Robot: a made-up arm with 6 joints. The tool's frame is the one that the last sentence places.
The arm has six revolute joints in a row. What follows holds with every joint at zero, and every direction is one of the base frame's.
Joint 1 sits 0.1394 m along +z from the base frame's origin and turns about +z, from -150.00 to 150.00 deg.
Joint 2 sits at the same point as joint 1 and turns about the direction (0.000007, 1, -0.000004), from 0.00 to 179.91 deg.
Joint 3 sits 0.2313 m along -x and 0.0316 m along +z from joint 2 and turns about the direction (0.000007, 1, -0.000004), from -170.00 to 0.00 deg.
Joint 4 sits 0.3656 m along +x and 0.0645 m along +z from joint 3 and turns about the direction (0.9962, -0.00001, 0.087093), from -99.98 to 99.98 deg.
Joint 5 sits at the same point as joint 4 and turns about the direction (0.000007, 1, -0.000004), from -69.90 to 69.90 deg.
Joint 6 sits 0.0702 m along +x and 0.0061 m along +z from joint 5 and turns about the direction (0.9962, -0.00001, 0.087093), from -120.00 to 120.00 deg.
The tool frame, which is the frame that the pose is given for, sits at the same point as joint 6; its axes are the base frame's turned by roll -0.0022, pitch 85.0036 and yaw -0.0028 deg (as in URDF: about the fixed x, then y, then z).
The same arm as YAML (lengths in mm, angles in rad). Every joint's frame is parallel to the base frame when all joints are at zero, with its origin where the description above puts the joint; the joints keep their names.
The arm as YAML. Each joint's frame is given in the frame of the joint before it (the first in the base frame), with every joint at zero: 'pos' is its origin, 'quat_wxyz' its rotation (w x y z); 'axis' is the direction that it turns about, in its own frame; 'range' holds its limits. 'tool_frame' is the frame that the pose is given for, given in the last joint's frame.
length_unit: mm
angle_unit: rad
joints:
  - joint: joint 1
    pos: [0.0, 0.0, 139.4]
    quat_wxyz: [1.0, 0.0, 0.0, 0.0]
    axis: [0.0, 0.0, 1.0]
    range: [-2.618, 2.618]
  - joint: joint 2
    pos: [0.0, 0.0, 0.0]
    quat_wxyz: [1.0, 0.0, 0.0, 0.0]
    axis: [0.0, 1.0, 0.0]
    range: [0.0, 3.14]
  - joint: joint 3
    pos: [-231.3, 0.0, 31.6]
    quat_wxyz: [1.0, 0.0, 0.0, 0.0]
    axis: [0.0, 1.0, 0.0]
    range: [-2.9671, 0.0]
  - joint: joint 4
    pos: [365.6, 0.0, 64.5]
    quat_wxyz: [1.0, 0.0, 0.0, 0.0]
    axis: [0.9962, 0.0, 0.0871]
    range: [-1.745, 1.745]
  - joint: joint 5
    pos: [0.0, 0.0, 0.0]
    quat_wxyz: [1.0, 0.0, 0.0, 0.0]
    axis: [0.0, 1.0, 0.0]
    range: [-1.22, 1.22]
  - joint: joint 6
    pos: [70.2, 0.0, 6.1]
    quat_wxyz: [1.0, 0.0, 0.0, 0.0]
    axis: [0.9962, 0.0, 0.0871]
    range: [-2.0944, 2.0944]
tool_frame:
  pos: [0.0, 0.0, 0.0]
  quat_wxyz: [0.737256, 0.000002, 0.675613, -0.000005]

